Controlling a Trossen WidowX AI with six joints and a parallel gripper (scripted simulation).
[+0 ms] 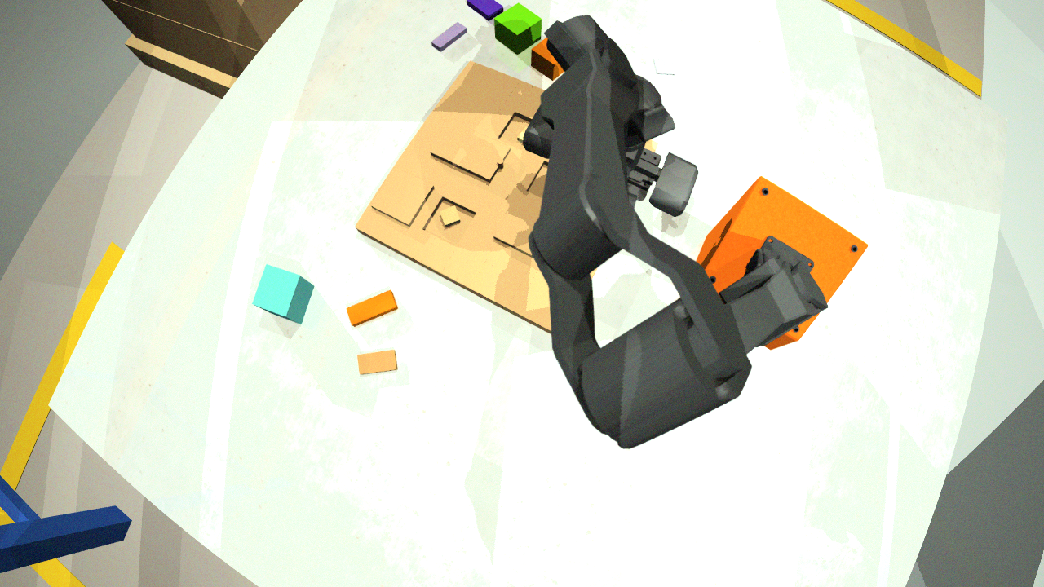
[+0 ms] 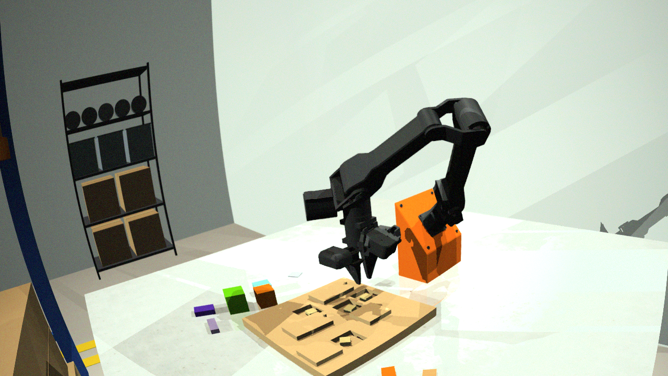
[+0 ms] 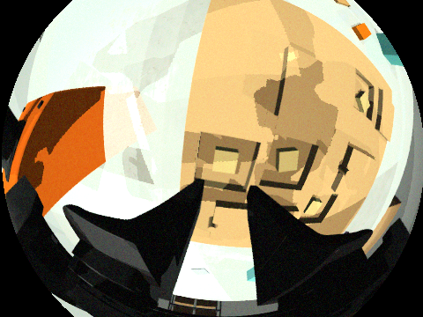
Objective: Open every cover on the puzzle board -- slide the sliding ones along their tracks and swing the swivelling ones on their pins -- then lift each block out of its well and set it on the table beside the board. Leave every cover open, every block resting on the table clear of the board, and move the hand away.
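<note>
Now: the tan slab 14 cm ahead of my gripper tip, 31 cm to the left of it and 5 cm below it. From my gripper tip the other things lie so: orange cube 16 cm ahead, 18 cm to the right, 4 cm below; then grey tile 1 cm ahead, 27 cm to the right, 6 cm below; then pale cyan block 13 cm ahead, 24 cm to the right, 4 cm below.
</note>
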